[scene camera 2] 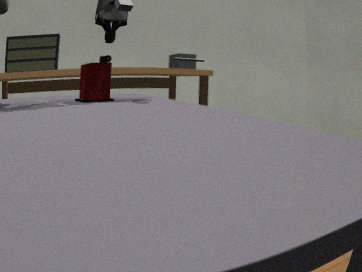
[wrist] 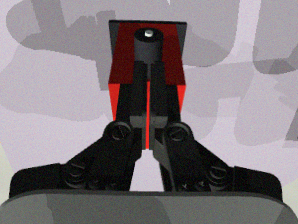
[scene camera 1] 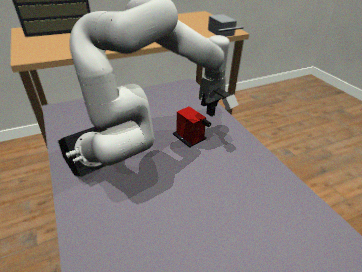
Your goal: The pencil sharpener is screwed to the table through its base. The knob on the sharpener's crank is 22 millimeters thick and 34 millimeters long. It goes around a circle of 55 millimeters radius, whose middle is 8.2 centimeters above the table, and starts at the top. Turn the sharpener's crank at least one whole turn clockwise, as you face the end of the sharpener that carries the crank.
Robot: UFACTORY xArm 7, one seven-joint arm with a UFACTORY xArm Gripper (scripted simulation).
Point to a red pencil sharpener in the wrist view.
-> At 121, 32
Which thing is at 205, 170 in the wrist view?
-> The gripper.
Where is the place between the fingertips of the gripper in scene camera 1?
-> At 210, 114
